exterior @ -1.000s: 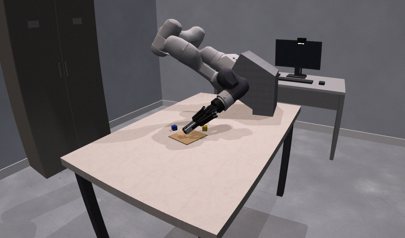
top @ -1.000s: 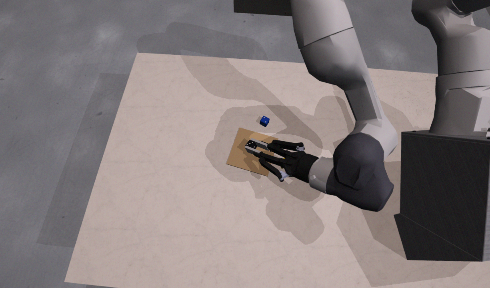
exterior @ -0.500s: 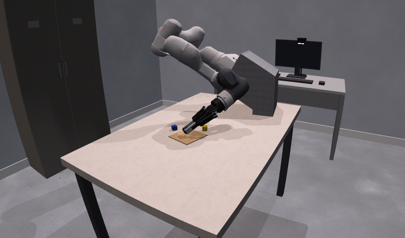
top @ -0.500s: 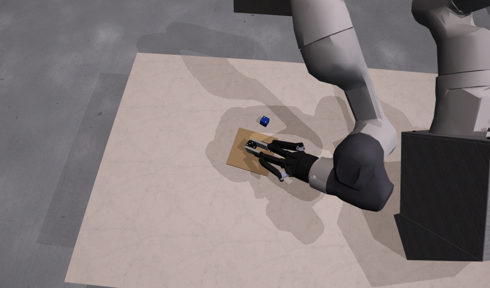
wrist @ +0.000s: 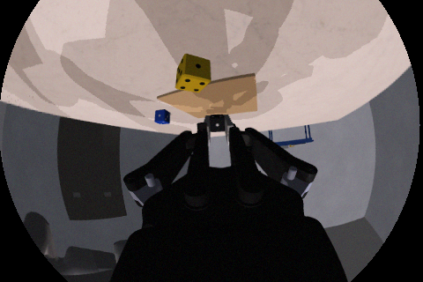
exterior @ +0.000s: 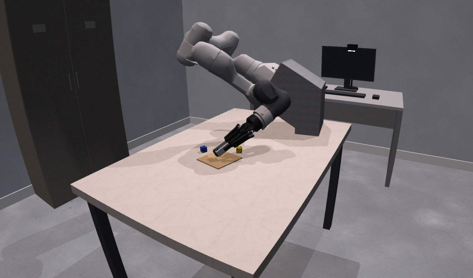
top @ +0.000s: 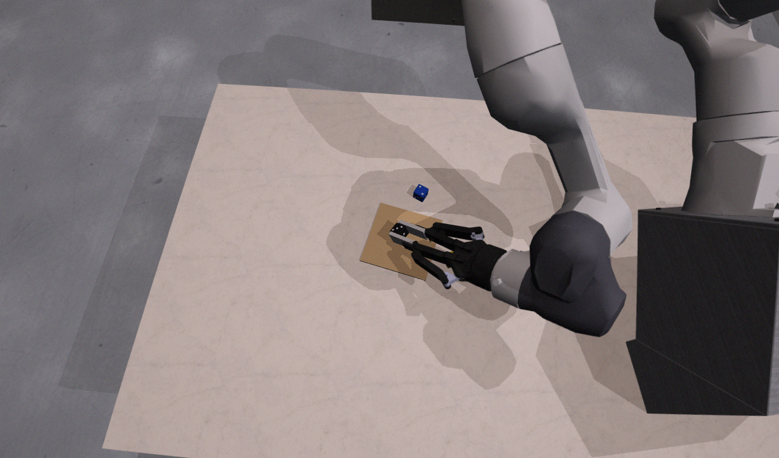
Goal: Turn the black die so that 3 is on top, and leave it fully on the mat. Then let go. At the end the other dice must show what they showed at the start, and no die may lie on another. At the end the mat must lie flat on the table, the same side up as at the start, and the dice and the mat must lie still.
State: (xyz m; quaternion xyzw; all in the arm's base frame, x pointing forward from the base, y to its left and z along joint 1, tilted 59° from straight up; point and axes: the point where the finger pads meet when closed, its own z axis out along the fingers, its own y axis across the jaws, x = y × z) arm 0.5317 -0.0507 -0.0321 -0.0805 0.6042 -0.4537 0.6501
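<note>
My hand is 10 mm short of the tan mat, 10 mm to the left of it and 50 mm above it. From my hand the other things lie so: black die 20 mm ahead, 10 mm to the right, 10 mm below; then blue die 20 mm behind, 120 mm to the right, 30 mm below; then yellow die 90 mm behind, 30 mm to the left, 30 mm below.
</note>
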